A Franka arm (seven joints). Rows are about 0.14 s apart.
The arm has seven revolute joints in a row. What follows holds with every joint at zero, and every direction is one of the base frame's. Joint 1 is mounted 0.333 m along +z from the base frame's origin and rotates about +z. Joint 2 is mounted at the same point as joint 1 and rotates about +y. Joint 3 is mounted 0.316 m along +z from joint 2 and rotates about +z. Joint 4 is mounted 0.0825 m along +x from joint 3 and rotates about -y. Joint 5 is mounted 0.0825 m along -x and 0.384 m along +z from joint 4 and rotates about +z. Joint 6 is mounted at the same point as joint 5 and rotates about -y. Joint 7 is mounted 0.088 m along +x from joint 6 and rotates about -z. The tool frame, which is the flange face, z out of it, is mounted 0.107 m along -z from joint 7; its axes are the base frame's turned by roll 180, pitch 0 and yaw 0 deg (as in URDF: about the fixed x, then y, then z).
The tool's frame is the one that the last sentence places.
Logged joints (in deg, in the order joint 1, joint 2, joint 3, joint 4, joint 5, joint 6, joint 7), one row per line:
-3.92, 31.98, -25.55, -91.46, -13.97, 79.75, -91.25
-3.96, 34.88, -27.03, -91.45, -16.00, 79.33, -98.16
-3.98, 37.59, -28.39, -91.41, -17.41, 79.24, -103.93
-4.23, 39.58, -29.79, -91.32, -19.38, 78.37, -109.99
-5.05, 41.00, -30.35, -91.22, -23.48, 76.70, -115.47
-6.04, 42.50, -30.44, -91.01, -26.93, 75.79, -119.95
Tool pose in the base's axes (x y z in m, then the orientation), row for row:
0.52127, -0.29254, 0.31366, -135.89, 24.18, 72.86
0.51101, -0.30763, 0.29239, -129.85, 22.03, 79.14
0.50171, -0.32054, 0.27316, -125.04, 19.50, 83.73
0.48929, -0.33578, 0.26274, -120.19, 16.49, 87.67
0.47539, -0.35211, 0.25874, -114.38, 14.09, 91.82
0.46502, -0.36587, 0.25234, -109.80, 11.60, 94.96
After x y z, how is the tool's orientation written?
As angles about the fixed x, y, z axes (roll, pitch, yaw), in degrees.
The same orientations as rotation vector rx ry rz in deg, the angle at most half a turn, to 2 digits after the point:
-125.61, -76.88, 60.58
-117.37, -80.26, 63.45
-110.38, -82.45, 65.19
-103.21, -83.79, 66.62
-95.52, -84.08, 69.65
-89.04, -84.19, 71.71

